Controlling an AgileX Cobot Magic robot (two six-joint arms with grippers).
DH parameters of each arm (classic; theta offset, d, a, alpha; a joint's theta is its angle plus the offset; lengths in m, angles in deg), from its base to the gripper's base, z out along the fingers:
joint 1: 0 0.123 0 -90
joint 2: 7.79 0 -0.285 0
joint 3: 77.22 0 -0.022 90
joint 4: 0 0.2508 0 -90
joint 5: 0 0 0.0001 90
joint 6: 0 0.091 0 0
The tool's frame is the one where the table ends.
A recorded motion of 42 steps. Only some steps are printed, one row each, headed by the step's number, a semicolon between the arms.
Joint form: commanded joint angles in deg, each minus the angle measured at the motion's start. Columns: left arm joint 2, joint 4, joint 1, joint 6, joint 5, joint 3; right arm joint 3, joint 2, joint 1, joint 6, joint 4, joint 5.
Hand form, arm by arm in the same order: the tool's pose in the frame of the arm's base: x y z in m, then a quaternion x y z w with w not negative. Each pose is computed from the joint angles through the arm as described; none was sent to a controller.
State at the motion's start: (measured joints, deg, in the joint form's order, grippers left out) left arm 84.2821 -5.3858 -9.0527 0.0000 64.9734 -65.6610; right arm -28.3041 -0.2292 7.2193 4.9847 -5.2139 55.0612
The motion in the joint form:
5: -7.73 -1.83 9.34 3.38 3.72 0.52; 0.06 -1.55 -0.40 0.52 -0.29 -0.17
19: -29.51 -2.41 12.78 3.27 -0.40 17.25; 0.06 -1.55 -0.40 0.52 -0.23 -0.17
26: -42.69 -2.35 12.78 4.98 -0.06 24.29; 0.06 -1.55 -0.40 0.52 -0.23 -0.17
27: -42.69 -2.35 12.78 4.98 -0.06 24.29; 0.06 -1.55 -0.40 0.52 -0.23 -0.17
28: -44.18 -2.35 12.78 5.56 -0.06 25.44; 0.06 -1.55 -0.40 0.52 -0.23 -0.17
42: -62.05 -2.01 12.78 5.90 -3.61 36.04; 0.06 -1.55 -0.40 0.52 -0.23 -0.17
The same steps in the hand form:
5: 0.2470 -0.0094 0.3131 0.01163 0.98966 -0.05693 0.13117; -0.0044 -0.0077 0.2840 -0.00942 0.81754 0.01386 0.57562
19: 0.1573 -0.0009 0.3096 -0.01965 0.97571 -0.05332 0.21155; -0.0044 -0.0076 0.2840 -0.00942 0.81756 0.01438 0.57558
26: 0.1082 -0.0041 0.3039 -0.00136 0.96412 -0.04670 0.26131; -0.0044 -0.0076 0.2840 -0.00942 0.81756 0.01438 0.57558
27: 0.1082 -0.0041 0.3039 -0.00136 0.96412 -0.04670 0.26131; -0.0044 -0.0076 0.2840 -0.00942 0.81756 0.01438 0.57558
28: 0.1029 -0.0044 0.3007 0.00371 0.96335 -0.04518 0.26440; -0.0044 -0.0076 0.2840 -0.00942 0.81756 0.01438 0.57558
42: 0.0535 -0.0068 0.2728 0.00860 0.93468 -0.03429 0.35373; -0.0044 -0.0076 0.2840 -0.00942 0.81756 0.01438 0.57558

